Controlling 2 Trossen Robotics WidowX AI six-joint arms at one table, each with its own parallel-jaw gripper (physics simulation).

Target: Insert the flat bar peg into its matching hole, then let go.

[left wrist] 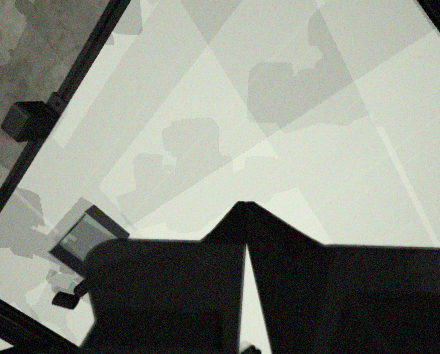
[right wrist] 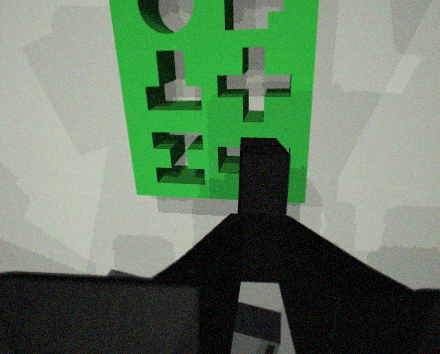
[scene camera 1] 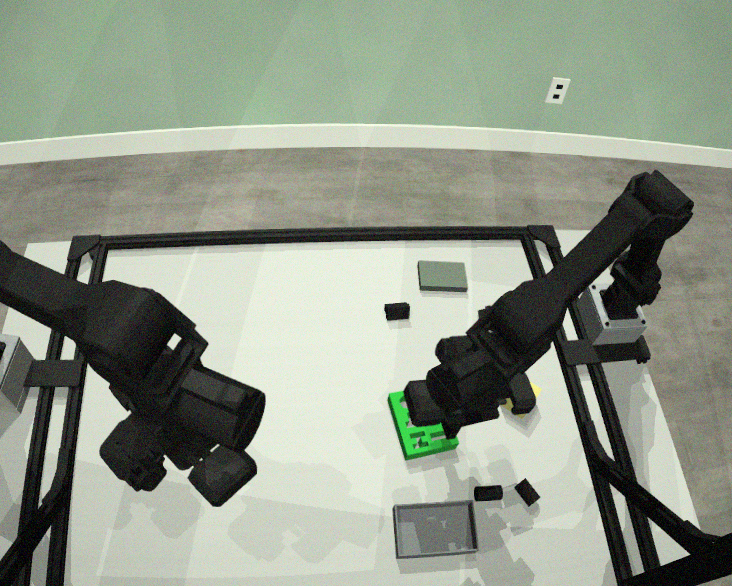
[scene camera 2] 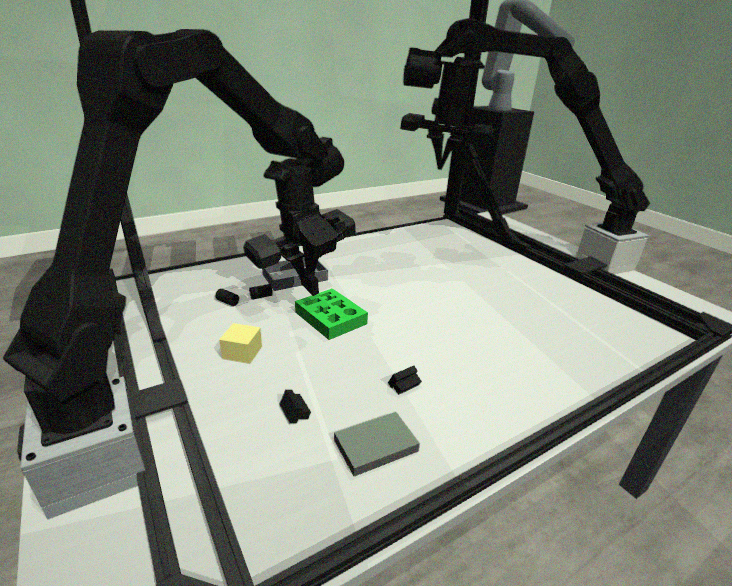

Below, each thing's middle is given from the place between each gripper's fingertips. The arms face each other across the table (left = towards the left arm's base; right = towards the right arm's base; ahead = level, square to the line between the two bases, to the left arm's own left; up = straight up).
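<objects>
Counted from my right hand: green hole block (scene camera 2: 329, 312) 4 cm ahead, 3 cm to the left, 6 cm below; yellow cube (scene camera 2: 241, 343) 5 cm ahead, 15 cm to the right, 5 cm below; grey tray (scene camera 1: 434, 529) 14 cm behind, 4 cm to the left, 6 cm below.
Counted from my left hand: green hole block 100 mm ahead, 330 mm to the right, 210 mm below; yellow cube 110 mm ahead, 500 mm to the right, 200 mm below; grey tray 80 mm behind, 310 mm to the right, 210 mm below.
</objects>
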